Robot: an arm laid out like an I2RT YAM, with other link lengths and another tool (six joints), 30 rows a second.
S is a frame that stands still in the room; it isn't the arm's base.
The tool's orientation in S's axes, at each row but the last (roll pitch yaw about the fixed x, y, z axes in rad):
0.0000, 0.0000, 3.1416
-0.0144, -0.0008, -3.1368
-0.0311, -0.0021, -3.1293
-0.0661, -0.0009, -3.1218
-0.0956, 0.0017, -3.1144
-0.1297, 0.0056, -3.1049
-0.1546, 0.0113, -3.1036
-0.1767, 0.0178, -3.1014
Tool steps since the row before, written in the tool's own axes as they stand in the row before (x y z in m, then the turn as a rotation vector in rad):
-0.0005, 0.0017, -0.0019, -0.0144, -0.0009, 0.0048
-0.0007, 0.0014, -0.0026, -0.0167, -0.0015, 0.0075
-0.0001, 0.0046, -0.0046, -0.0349, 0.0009, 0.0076
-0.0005, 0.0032, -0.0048, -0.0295, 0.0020, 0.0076
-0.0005, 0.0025, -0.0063, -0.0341, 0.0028, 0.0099
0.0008, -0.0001, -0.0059, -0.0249, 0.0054, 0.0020
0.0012, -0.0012, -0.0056, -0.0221, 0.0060, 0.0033
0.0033, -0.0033, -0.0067, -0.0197, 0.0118, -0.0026
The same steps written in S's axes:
0.0005, -0.0017, -0.0019, 0.0144, 0.0009, 0.0048
0.0007, -0.0014, -0.0026, 0.0167, 0.0015, 0.0075
0.0001, -0.0045, -0.0047, 0.0349, -0.0007, 0.0075
0.0006, -0.0029, -0.0050, 0.0296, -0.0019, 0.0074
0.0006, -0.0019, -0.0065, 0.0342, -0.0028, 0.0096
-0.0008, 0.0008, -0.0058, 0.0251, -0.0047, 0.0014
-0.0012, 0.0020, -0.0054, 0.0223, -0.0056, 0.0026
-0.0034, 0.0043, -0.0061, 0.0202, -0.0104, -0.0043

